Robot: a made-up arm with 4 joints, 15 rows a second.
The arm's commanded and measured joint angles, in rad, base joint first. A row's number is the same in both.
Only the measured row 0 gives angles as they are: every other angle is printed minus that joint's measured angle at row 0.
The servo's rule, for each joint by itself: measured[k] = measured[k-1] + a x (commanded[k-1-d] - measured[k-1]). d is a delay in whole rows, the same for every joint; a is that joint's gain. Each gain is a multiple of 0.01, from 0.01 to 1. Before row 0 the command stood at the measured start. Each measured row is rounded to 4 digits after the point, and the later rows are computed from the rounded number. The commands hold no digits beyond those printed.
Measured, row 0:
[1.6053 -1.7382 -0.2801 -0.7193]
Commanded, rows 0 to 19:
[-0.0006 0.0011 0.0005 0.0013]
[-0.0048 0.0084 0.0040 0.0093]
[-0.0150 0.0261 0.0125 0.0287]
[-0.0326 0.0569 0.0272 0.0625]
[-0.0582 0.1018 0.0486 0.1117]
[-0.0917 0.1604 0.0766 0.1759]
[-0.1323 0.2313 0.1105 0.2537]
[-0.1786 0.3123 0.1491 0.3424]
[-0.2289 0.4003 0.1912 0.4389]
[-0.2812 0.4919 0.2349 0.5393]
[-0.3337 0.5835 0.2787 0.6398]
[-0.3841 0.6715 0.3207 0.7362]
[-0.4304 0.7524 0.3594 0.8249]
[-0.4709 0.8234 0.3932 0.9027]
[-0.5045 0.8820 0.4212 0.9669]
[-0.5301 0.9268 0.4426 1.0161]
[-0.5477 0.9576 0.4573 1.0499]
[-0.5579 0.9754 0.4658 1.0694]
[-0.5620 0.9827 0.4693 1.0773]
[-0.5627 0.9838 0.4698 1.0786]
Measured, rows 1 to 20:
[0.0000 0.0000 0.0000 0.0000]
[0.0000 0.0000 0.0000 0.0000]
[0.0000 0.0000 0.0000 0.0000]
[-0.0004 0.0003 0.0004 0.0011]
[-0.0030 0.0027 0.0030 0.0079]
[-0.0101 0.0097 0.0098 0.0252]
[-0.0234 0.0239 0.0223 0.0562]
[-0.0439 0.0473 0.0412 0.1023]
[-0.0721 0.0812 0.0667 0.1634]
[-0.1076 0.1262 0.0982 0.2383]
[-0.1495 0.1820 0.1348 0.3247]
[-0.1963 0.2475 0.1754 0.4195]
[-0.2464 0.3208 0.2182 0.5189]
[-0.2979 0.3996 0.2618 0.6192]
[-0.3488 0.4812 0.3042 0.7163]
[-0.3969 0.5626 0.3439 0.8064]
[-0.4406 0.6408 0.3794 0.8863]
[-0.4783 0.7132 0.4095 0.9532]
[-0.5089 0.7773 0.4333 1.0054]
[-0.5318 0.8314 0.4506 1.0423]
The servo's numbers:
d 3
a 0.59 0.30 0.72 0.83

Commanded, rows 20 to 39:
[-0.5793 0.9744 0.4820 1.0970]
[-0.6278 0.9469 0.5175 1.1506]
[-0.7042 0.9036 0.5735 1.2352]
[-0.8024 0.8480 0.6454 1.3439]
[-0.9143 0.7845 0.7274 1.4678]
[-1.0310 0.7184 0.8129 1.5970]
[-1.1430 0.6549 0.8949 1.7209]
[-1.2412 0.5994 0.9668 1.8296]
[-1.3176 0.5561 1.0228 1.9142]
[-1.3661 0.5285 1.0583 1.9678]
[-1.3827 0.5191 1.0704 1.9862]
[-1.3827 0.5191 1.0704 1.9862]
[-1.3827 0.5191 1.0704 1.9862]
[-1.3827 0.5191 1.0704 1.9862]
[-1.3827 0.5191 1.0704 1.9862]
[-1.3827 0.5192 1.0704 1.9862]
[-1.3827 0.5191 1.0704 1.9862]
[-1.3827 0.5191 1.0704 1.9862]
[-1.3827 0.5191 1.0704 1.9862]
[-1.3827 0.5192 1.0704 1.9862]
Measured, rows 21 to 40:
[-0.5472 0.8746 0.4615 1.0648]
[-0.5559 0.9070 0.4671 1.0752]
[-0.5599 0.9300 0.4690 1.0780]
[-0.5713 0.9433 0.4784 1.0938]
[-0.6046 0.9444 0.5066 1.1409]
[-0.6634 0.9322 0.5548 1.2192]
[-0.7454 0.9069 0.6200 1.3227]
[-0.8451 0.8702 0.6973 1.4431]
[-0.9548 0.8247 0.7805 1.5708]
[-1.0658 0.7738 0.8629 1.6954]
[-1.1693 0.7215 0.9377 1.8068]
[-1.2568 0.6719 0.9990 1.8959]
[-1.3213 0.6289 1.0417 1.9556]
[-1.3575 0.5960 1.0624 1.9810]
[-1.3724 0.5729 1.0682 1.9853]
[-1.3785 0.5568 1.0698 1.9860]
[-1.3810 0.5455 1.0702 1.9862]
[-1.3820 0.5376 1.0703 1.9862]
[-1.3824 0.5321 1.0704 1.9862]
[-1.3826 0.5282 1.0704 1.9862]

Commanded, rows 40 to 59:
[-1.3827 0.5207 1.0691 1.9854]
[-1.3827 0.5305 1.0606 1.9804]
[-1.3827 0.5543 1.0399 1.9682]
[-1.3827 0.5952 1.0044 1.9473]
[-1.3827 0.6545 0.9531 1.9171]
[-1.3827 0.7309 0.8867 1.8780]
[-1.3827 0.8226 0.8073 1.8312]
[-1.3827 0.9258 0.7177 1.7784]
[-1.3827 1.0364 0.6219 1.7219]
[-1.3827 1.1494 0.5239 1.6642]
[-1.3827 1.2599 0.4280 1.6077]
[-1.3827 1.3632 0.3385 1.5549]
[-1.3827 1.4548 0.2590 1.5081]
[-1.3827 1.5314 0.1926 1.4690]
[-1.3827 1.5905 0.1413 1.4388]
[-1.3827 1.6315 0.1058 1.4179]
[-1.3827 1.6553 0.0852 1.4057]
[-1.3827 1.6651 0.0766 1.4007]
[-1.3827 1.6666 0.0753 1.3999]
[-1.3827 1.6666 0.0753 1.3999]
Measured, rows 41 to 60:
[-1.3827 0.5255 1.0704 1.9862]
[-1.3827 0.5236 1.0704 1.9862]
[-1.3827 0.5223 1.0704 1.9862]
[-1.3827 0.5218 1.0695 1.9855]
[-1.3827 0.5244 1.0631 1.9813]
[-1.3827 0.5334 1.0464 1.9704]
[-1.3827 0.5519 1.0162 1.9512]
[-1.3827 0.5827 0.9708 1.9229]
[-1.3827 0.6272 0.9102 1.8856]
[-1.3827 0.6858 0.8361 1.8404]
[-1.3827 0.7578 0.7509 1.7889]
[-1.3827 0.8414 0.6580 1.7333]
[-1.3827 0.9338 0.5614 1.6759]
[-1.3827 1.0316 0.4654 1.6193]
[-1.3827 1.1311 0.3740 1.5658]
[-1.3827 1.2282 0.2912 1.5179]
[-1.3827 1.3192 0.2202 1.4773]
[-1.3827 1.4006 0.1634 1.4453]
[-1.3827 1.4699 0.1219 1.4226]
[-1.3827 1.5255 0.0955 1.4086]

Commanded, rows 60 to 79:
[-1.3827 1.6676 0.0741 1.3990]
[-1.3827 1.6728 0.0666 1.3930]
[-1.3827 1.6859 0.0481 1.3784]
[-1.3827 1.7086 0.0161 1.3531]
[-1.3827 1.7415 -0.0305 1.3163]
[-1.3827 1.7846 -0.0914 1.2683]
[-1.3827 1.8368 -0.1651 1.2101]
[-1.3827 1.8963 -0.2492 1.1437]
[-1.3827 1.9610 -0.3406 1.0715]
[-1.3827 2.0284 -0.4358 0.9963]
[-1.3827 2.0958 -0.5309 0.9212]
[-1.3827 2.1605 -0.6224 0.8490]
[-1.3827 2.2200 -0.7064 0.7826]
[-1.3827 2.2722 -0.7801 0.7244]
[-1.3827 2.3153 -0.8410 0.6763]
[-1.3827 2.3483 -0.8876 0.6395]
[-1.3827 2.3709 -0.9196 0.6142]
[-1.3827 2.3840 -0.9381 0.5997]
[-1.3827 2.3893 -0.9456 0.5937]
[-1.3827 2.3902 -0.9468 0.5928]
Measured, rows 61 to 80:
[-1.3827 1.5674 0.0819 1.4020]
[-1.3827 1.5972 0.0771 1.4003]
[-1.3827 1.6180 0.0758 1.4000]
[-1.3827 1.6329 0.0746 1.3992]
[-1.3827 1.6449 0.0688 1.3941]
[-1.3827 1.6572 0.0539 1.3811]
[-1.3827 1.6726 0.0267 1.3579]
[-1.3827 1.6933 -0.0145 1.3234]
[-1.3827 1.7207 -0.0699 1.2777]
[-1.3827 1.7555 -0.1384 1.2216]
[-1.3827 1.7977 -0.2182 1.1569]
[-1.3827 1.8467 -0.3063 1.0860]
[-1.3827 1.9012 -0.3995 1.0115]
[-1.3827 1.9596 -0.4941 0.9366]
[-1.3827 2.0199 -0.5865 0.8639]
[-1.3827 2.0799 -0.6728 0.7964]
[-1.3827 2.1376 -0.7501 0.7366]
[-1.3827 2.1909 -0.8155 0.6866]
[-1.3827 2.2381 -0.8674 0.6475]
[-1.3827 2.2779 -0.9050 0.6199]

